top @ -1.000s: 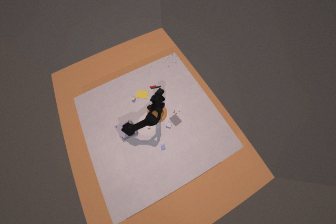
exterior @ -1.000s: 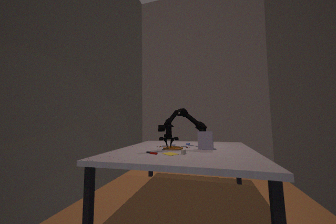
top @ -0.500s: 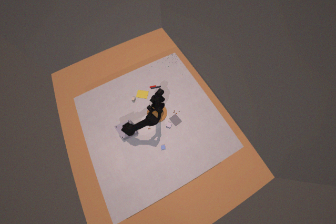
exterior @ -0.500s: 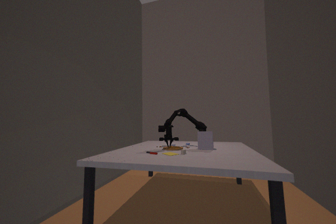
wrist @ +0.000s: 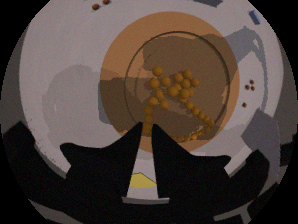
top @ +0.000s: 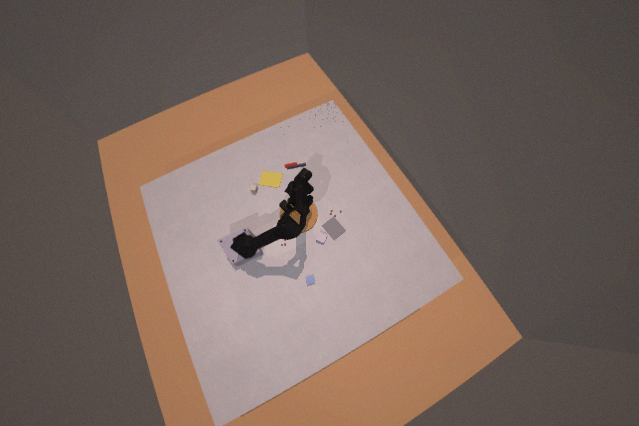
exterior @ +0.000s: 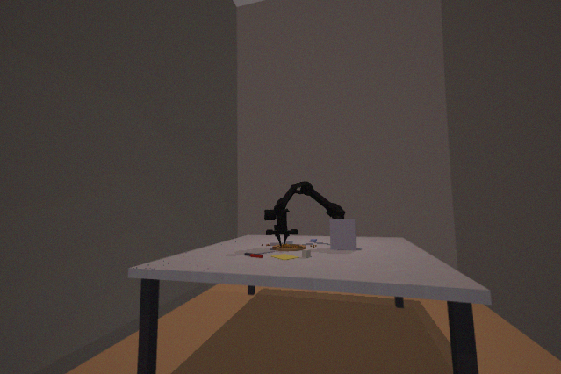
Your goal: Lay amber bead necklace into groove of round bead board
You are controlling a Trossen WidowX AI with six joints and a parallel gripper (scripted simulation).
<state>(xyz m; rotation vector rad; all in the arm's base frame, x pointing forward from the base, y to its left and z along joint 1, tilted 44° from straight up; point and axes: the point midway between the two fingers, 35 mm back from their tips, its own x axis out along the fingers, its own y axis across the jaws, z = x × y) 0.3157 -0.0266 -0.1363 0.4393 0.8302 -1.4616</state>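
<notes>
My gripper tip is now 5 cm to the left of the round bead board, 3 cm past it and 1 cm above it. From my gripper tip the other things lie so: thin grey bar: 12 cm to the left, 7 cm ahead, 1 cm below; yellow pad: 22 cm to the left, 6 cm behind, 1 cm below; grey square plate: 21 cm to the right, 9 cm ahead, 1 cm below.
</notes>
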